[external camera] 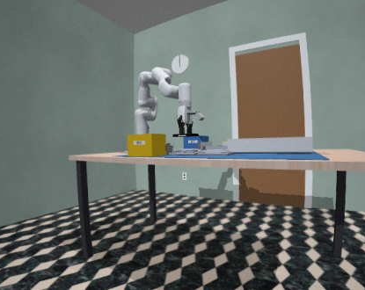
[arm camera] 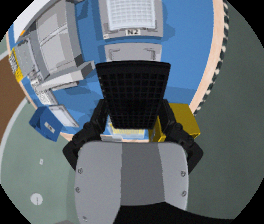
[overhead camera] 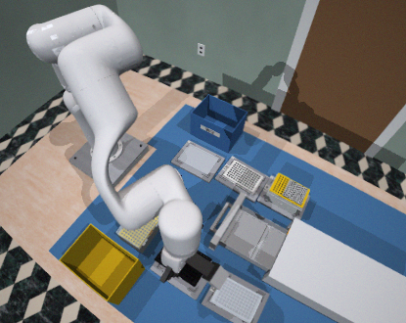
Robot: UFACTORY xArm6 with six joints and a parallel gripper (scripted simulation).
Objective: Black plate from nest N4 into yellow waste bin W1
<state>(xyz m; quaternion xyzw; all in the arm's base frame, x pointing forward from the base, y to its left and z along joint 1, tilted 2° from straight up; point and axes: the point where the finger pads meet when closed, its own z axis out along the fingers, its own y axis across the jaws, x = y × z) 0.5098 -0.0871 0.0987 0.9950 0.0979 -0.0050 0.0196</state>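
My gripper is now 17 cm to the left of the yellow waste bin W1, 15 cm past it and 9 cm above it. From my hand the other things lie so: black plate 1 cm below; cooler drawer 22 cm to the left, 10 cm below, 10 cm ahead; white plate 17 cm ahead, 11 cm below, 4 cm to the left.
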